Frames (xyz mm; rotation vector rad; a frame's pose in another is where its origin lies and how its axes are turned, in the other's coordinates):
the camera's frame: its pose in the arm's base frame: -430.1 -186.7 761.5 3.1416 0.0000 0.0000
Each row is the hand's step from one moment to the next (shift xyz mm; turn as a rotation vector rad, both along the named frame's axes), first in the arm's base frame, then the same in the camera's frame.
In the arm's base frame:
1: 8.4 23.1 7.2 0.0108 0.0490 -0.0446
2: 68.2 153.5 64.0 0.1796 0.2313 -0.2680
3: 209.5 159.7 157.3 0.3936 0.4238 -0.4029
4: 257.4 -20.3 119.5 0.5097 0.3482 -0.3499
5: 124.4 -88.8 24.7 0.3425 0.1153 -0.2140
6: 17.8 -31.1 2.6 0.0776 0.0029 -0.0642
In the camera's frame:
1: 8.4 -23.1 -7.2 0.0108 -0.0490 0.0446
2: 68.2 -153.5 -64.0 0.1796 -0.2313 0.2680
3: 209.5 -159.7 -157.3 0.3936 -0.4238 0.4029
4: 257.4 20.3 -119.5 0.5097 -0.3482 0.3499
5: 124.4 88.8 -24.7 0.3425 -0.1153 0.2140
6: 17.8 31.1 -2.6 0.0776 -0.0029 0.0642

